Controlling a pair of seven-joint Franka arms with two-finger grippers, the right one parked.
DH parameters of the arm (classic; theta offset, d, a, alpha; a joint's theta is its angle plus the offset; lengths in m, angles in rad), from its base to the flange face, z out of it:
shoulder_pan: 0 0.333 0 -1.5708
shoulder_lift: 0 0 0 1.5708
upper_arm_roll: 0 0.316 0.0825 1.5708
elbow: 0 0 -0.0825 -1.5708
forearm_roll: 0 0.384 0 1.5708
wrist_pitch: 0 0 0.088 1.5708
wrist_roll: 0 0.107 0 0
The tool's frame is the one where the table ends.
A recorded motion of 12 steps. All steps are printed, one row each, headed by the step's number.
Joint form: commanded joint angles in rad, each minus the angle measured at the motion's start. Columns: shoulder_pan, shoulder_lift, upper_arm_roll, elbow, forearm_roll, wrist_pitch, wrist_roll.
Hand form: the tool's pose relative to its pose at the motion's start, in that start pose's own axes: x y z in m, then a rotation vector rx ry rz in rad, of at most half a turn. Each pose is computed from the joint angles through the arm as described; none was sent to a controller.
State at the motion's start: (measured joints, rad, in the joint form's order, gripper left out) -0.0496 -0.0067 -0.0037 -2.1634 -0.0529 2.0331 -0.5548
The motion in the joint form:
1: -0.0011 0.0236 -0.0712 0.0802 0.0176 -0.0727 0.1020
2: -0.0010 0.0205 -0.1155 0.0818 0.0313 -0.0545 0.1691
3: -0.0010 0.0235 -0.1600 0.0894 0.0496 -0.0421 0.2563
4: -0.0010 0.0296 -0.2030 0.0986 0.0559 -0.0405 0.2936
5: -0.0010 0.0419 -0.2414 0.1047 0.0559 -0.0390 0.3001
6: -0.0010 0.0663 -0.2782 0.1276 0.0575 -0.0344 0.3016
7: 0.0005 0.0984 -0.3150 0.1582 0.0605 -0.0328 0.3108
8: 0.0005 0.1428 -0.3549 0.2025 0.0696 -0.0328 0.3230
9: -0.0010 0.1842 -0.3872 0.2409 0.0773 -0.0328 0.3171
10: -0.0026 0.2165 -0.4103 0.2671 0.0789 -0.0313 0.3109
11: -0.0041 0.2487 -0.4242 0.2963 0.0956 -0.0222 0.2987
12: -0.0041 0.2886 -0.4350 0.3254 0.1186 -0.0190 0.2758
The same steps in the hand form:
1: -0.0134 0.0374 -0.0172 0.0295 -0.0053 0.1833
2: -0.0262 0.0563 -0.0198 0.0341 0.0208 0.3001
3: -0.0389 0.0755 -0.0216 0.0459 0.0429 0.4393
4: -0.0526 0.0938 -0.0214 0.0526 0.0492 0.5222
5: -0.0650 0.1100 -0.0167 0.0558 0.0443 0.5670
6: -0.0740 0.1287 -0.0141 0.0520 0.0452 0.6064
7: -0.0814 0.1478 -0.0109 0.0469 0.0424 0.6525
8: -0.0886 0.1707 -0.0076 0.0404 0.0398 0.7082
9: -0.0947 0.1899 -0.0032 0.0324 0.0341 0.7385
10: -0.0997 0.2037 0.0018 0.0226 0.0249 0.7565
11: -0.0989 0.2150 0.0046 0.0174 0.0329 0.7652
12: -0.0951 0.2243 0.0123 0.0212 0.0319 0.7603

